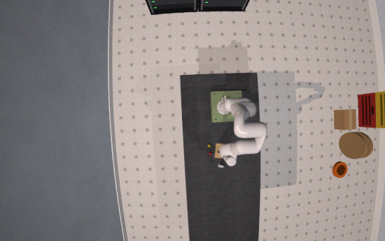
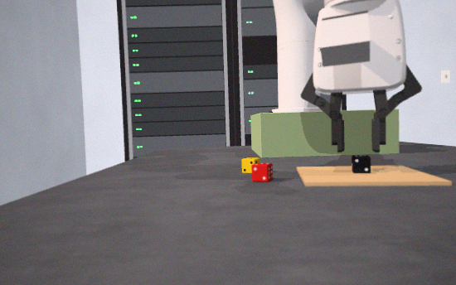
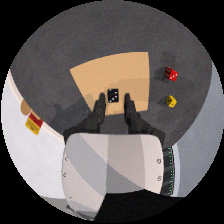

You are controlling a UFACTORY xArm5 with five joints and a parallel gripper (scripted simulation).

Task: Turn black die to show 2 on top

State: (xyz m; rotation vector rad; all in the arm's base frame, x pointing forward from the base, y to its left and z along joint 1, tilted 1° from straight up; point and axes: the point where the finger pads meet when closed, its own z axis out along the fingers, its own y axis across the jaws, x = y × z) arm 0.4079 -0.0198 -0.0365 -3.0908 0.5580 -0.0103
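The black die lies 4 cm below my hand. Also, from my hand: tan mat (5 cm below); then red die (12 cm to the right, 4 cm below, 1 cm ahead); then yellow die (12 cm to the right, 6 cm behind, 4 cm below).
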